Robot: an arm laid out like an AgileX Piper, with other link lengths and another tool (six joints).
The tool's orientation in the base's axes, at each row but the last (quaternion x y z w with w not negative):
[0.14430, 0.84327, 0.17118, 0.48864]
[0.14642, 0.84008, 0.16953, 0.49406]
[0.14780, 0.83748, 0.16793, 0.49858]
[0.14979, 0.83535, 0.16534, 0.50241]
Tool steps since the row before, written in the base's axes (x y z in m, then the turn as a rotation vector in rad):
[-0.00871, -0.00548, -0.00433, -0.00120, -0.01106, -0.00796]
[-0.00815, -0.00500, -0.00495, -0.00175, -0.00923, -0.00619]
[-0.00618, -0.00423, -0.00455, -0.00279, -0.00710, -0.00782]
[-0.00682, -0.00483, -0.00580, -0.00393, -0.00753, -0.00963]
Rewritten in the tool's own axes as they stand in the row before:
[0.00529, -0.00745, -0.00641, 0.00220, -0.01346, 0.00101]
[0.00562, -0.00726, -0.00562, 0.00183, -0.01110, -0.00002]
[0.00466, -0.00625, -0.00400, 0.00448, -0.00996, 0.00007]
[0.00564, -0.00740, -0.00411, 0.00624, -0.01122, -0.00020]

